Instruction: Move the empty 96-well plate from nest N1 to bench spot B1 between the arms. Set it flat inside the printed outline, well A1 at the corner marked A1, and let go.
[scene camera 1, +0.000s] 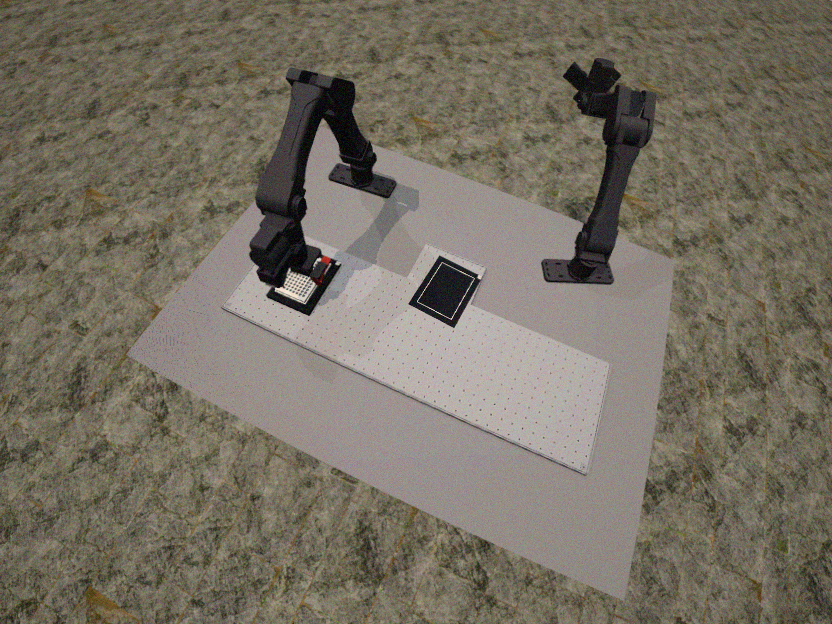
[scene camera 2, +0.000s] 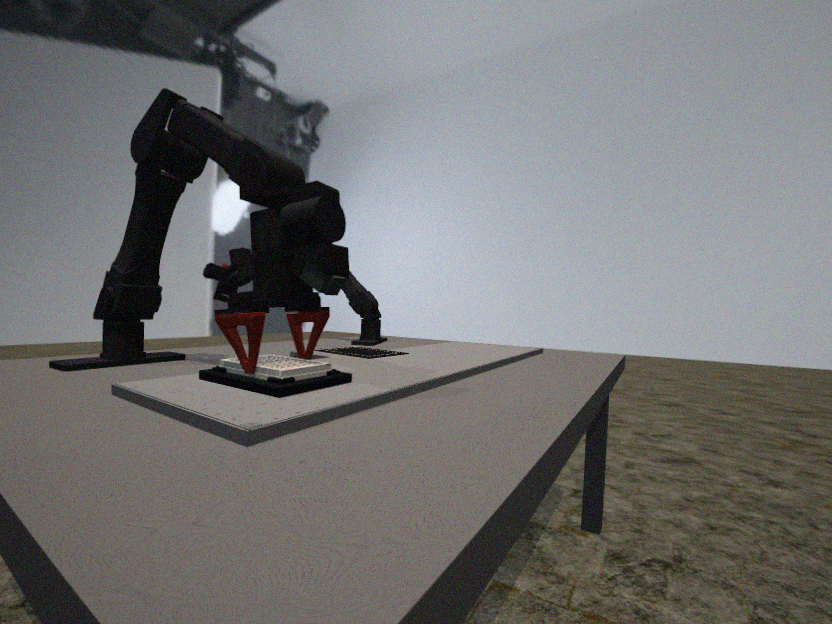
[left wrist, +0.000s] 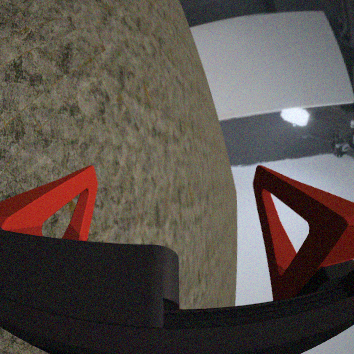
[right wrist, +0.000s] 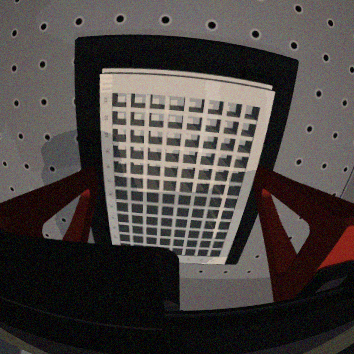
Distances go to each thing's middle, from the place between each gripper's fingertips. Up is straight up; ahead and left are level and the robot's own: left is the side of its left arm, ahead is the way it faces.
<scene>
Now: the black outlined rectangle (scene camera 1: 445, 292) 89 cm ahead of my left hand, 16 cm below it and 15 cm to the right of it. Also, from my left hand: white well plate (scene camera 2: 276, 366) 104 cm ahead, 48 cm to the right, 14 cm below.
My right hand is 10 mm past the white well plate. Also, from my right hand: black outlined rectangle 330 mm to the left, 150 mm behind, 20 mm below.
</scene>
